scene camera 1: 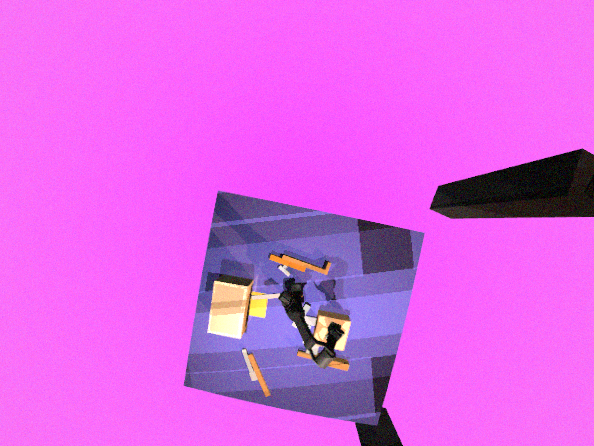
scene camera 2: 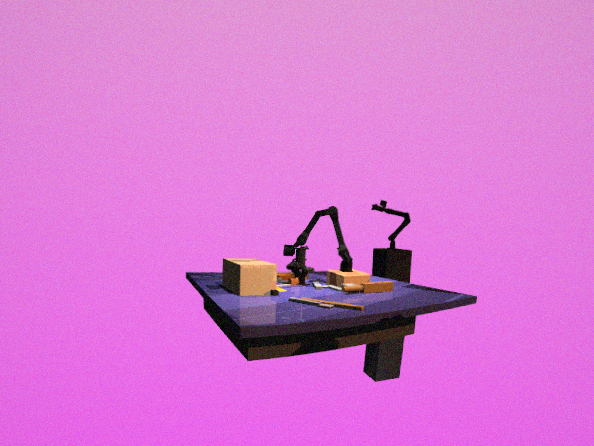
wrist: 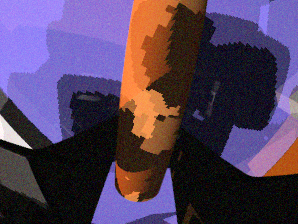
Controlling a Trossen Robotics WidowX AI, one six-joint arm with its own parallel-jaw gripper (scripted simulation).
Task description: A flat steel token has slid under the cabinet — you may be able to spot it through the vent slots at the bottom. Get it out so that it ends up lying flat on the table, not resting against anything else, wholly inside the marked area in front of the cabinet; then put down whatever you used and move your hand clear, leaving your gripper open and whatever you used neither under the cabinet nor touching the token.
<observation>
The same spot on a tan cabinet: [scene camera 1: 231, 299] is [scene camera 2: 246, 259].
</observation>
